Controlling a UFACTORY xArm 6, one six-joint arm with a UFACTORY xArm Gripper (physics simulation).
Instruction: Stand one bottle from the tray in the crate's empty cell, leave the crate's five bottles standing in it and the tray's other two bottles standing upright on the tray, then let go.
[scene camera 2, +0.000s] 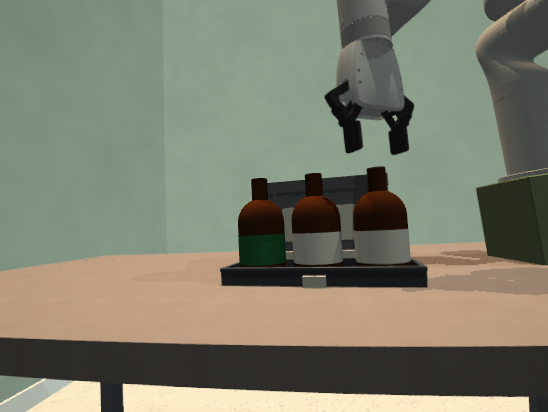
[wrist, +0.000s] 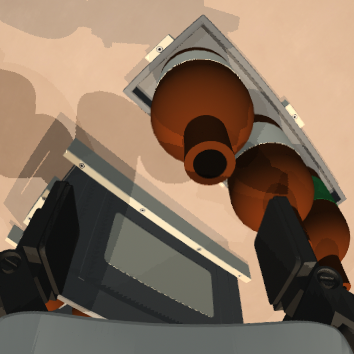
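My gripper is open and empty, pointing down, above the level of the bottle necks. Three brown bottles stand upright on the dark tray: one with a green label, a middle one with a white label, and an end one with a white label. The dark crate stands behind the tray in the scene view and lies between the fingers in the wrist view. Slivers of its bottles show at the bottom; its cells are hidden.
The wooden table carries the tray and crate, with its front edge nearest the scene camera. A green block under the arm's base stands at the right. The right finger overlaps the middle bottle in the wrist view.
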